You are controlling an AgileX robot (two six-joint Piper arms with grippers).
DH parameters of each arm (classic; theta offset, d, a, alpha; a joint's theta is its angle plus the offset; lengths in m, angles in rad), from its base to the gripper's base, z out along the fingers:
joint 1: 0 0.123 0 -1.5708
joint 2: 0.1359 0 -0.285 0
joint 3: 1.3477 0 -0.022 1.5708
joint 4: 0 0.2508 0 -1.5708
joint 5: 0 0 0.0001 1.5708
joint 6: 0 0.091 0 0
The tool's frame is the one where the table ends.
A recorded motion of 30 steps. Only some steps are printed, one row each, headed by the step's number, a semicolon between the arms.
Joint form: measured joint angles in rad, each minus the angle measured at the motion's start. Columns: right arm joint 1, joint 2, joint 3, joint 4, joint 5, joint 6; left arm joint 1, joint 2, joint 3, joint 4, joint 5, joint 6.
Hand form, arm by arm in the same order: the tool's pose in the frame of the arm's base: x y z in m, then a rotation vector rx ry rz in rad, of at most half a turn. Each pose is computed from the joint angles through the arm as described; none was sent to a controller.
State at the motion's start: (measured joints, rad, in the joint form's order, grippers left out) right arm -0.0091 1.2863 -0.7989 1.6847 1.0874 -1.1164; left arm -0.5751 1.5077 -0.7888 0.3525 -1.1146 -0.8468
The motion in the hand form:
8: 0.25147 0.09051 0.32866 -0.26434 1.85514 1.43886; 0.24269 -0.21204 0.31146 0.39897 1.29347 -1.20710
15: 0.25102 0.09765 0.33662 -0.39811 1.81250 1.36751; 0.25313 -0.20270 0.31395 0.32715 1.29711 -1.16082
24: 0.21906 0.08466 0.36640 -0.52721 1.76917 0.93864; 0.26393 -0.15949 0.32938 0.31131 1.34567 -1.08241
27: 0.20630 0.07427 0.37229 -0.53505 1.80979 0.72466; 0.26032 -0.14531 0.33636 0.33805 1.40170 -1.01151
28: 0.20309 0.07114 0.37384 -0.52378 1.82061 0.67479; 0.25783 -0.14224 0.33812 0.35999 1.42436 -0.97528
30: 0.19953 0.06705 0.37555 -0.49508 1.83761 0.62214; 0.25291 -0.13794 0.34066 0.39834 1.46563 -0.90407
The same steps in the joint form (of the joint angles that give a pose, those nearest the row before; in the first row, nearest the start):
8: 0.0507 0.0451 -0.0725 0.0000 -0.0031 0.0000; -0.0414 0.0017 -0.0319 0.0928 0.1275 0.0585
15: 0.0795 0.0438 -0.1062 -0.0230 -0.0124 -0.0826; -0.0124 0.0017 -0.0403 0.0361 0.1458 0.0804
24: 0.0819 -0.1525 -0.1093 -0.2282 -0.2287 -0.1225; 0.1541 -0.0831 -0.0403 0.2108 0.2253 -0.0696
27: 0.0819 -0.2318 -0.1108 -0.4263 -0.3377 -0.0297; 0.2020 -0.1410 -0.0403 0.3164 0.3152 -0.1310
28: 0.0819 -0.2518 -0.1109 -0.4818 -0.3656 0.0089; 0.2101 -0.1619 -0.0404 0.3581 0.3545 -0.1431
30: 0.0819 -0.2748 -0.1108 -0.5532 -0.3994 0.0732; 0.2165 -0.1985 -0.0404 0.4289 0.4311 -0.1597

